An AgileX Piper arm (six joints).
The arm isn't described. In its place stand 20 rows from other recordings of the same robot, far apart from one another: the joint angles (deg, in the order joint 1, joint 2, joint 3, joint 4, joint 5, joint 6), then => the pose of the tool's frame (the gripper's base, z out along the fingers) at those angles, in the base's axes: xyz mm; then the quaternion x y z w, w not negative.
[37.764, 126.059, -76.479, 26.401, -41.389, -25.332] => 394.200, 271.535, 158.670, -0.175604, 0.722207, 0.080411, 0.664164
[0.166, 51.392, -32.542, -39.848, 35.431, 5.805] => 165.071, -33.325, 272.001, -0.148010, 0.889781, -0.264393, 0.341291
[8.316, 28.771, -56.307, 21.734, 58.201, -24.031] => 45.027, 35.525, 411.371, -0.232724, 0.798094, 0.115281, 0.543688
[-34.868, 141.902, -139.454, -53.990, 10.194, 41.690] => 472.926, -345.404, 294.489, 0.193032, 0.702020, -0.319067, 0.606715
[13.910, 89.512, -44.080, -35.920, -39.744, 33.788] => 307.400, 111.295, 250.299, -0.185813, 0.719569, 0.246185, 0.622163
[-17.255, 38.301, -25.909, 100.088, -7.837, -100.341] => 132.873, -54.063, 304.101, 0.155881, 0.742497, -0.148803, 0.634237
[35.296, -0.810, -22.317, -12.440, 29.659, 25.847] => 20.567, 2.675, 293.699, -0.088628, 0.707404, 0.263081, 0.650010
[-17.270, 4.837, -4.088, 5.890, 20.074, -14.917] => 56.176, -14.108, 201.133, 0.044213, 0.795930, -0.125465, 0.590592
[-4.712, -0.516, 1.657, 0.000, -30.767, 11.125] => 40.713, -3.356, 249.569, 0.064015, 0.460238, 0.049529, 0.884098
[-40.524, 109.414, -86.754, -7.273, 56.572, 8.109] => 298.411, -267.732, 234.377, 0.382140, 0.912120, -0.093152, 0.115449
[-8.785, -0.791, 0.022, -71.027, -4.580, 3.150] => 54.790, -1.514, 216.239, -0.350081, 0.560768, -0.445208, 0.603964
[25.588, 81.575, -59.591, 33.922, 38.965, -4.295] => 253.944, 157.012, 289.691, -0.078153, 0.925742, 0.289388, 0.230537
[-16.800, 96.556, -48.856, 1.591, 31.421, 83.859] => 282.494, -83.914, 157.726, 0.769133, 0.623931, 0.083612, 0.110243
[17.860, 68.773, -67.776, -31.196, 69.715, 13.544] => 221.929, 25.060, 369.007, -0.073515, 0.939523, -0.201414, 0.267068
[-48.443, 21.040, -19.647, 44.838, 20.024, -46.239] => 73.411, -49.690, 281.452, 0.222951, 0.736160, -0.190847, 0.609868
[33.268, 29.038, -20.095, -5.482, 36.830, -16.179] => 80.147, 46.350, 239.327, -0.400574, 0.815309, 0.020270, 0.417614
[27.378, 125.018, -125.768, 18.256, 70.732, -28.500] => 412.984, 244.174, 300.938, -0.435121, 0.860310, 0.155436, 0.215352
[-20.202, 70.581, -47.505, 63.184, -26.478, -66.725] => 241.668, -127.509, 337.378, 0.224119, 0.702183, -0.296691, 0.607194
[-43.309, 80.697, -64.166, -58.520, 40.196, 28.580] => 187.226, -245.322, 335.381, 0.281971, 0.813617, -0.453594, 0.229720
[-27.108, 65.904, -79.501, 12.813, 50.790, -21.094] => 209.238, -89.543, 450.525, 0.065577, 0.867738, -0.095914, 0.483250
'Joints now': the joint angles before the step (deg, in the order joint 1, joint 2, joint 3, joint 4, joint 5, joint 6). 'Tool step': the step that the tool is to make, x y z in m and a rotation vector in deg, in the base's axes. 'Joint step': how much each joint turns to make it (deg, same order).
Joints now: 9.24, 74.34, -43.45, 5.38, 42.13, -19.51
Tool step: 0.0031, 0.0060, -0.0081, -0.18, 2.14, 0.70
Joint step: 1.35, 2.15, -0.14, -0.09, 0.09, 0.75
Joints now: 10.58, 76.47, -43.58, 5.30, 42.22, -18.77
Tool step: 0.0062, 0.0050, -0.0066, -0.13, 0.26, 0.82
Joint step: 0.94, 2.17, -0.35, -0.01, -1.55, 0.00
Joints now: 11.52, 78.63, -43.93, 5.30, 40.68, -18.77
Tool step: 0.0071, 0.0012, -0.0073, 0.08, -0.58, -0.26
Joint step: -0.01, 2.05, -0.01, 0.11, -2.63, -0.02
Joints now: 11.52, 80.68, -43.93, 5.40, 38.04, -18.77
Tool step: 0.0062, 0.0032, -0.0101, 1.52, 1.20, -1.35
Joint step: 0.01, 2.64, -0.09, 2.18, -1.68, 0.02
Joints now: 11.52, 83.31, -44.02, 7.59, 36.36, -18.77
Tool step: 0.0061, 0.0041, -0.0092, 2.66, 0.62, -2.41
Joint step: 0.00, 2.39, 0.01, 3.63, -2.35, -0.01
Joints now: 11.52, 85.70, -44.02, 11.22, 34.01, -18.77
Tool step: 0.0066, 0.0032, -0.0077, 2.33, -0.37, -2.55
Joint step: -0.01, 2.09, 0.00, 3.32, -3.00, -0.02
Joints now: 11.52, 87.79, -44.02, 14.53, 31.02, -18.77
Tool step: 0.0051, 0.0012, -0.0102, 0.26, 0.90, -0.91
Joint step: 0.01, 2.45, -0.13, 0.88, -1.56, 0.04
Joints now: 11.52, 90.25, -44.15, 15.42, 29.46, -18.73
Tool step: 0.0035, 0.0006, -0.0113, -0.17, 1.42, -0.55
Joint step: 0.00, 2.47, 0.00, 0.39, -1.09, 0.08
